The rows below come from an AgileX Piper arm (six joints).
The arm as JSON. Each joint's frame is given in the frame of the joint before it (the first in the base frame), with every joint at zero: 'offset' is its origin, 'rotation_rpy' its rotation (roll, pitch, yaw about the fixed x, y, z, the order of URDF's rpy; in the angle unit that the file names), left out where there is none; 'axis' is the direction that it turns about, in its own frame. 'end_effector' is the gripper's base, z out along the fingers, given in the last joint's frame.
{
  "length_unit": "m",
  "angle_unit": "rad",
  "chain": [
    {
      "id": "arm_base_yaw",
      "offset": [
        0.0,
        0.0,
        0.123
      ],
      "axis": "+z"
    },
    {
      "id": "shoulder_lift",
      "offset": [
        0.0,
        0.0,
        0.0
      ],
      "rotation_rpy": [
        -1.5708,
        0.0,
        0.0
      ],
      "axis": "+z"
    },
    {
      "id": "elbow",
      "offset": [
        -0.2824,
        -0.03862,
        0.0
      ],
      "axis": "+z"
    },
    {
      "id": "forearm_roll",
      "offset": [
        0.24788,
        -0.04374,
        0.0
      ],
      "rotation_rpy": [
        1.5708,
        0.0,
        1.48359
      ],
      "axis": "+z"
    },
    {
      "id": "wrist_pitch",
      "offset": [
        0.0,
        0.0,
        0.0
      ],
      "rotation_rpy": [
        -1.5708,
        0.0,
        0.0
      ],
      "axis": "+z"
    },
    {
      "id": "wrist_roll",
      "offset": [
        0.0,
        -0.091,
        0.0
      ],
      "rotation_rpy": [
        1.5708,
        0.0,
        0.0
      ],
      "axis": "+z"
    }
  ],
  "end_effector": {
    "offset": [
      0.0,
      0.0,
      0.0
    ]
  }
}
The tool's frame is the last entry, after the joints.
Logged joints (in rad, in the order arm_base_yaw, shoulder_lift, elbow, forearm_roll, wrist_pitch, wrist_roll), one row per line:
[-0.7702, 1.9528, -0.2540, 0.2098, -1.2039, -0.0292]
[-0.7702, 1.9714, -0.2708, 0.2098, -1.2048, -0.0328]
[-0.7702, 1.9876, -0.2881, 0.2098, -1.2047, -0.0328]
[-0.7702, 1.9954, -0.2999, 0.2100, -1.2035, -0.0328]
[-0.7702, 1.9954, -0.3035, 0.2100, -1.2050, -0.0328]
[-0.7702, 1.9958, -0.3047, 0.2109, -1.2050, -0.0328]
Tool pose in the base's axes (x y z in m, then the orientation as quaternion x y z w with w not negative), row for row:
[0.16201, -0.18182, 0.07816, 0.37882, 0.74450, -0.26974, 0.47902]
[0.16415, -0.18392, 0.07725, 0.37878, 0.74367, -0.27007, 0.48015]
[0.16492, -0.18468, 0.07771, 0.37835, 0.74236, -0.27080, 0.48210]
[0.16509, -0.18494, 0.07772, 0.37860, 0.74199, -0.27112, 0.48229]
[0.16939, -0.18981, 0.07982, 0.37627, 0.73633, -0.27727, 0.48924]
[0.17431, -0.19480, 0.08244, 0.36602, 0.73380, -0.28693, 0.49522]
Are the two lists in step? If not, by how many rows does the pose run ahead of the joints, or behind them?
The pose runs 2 rows ahead of the joints: the pose in row i belongs to the joints in row i + 2.
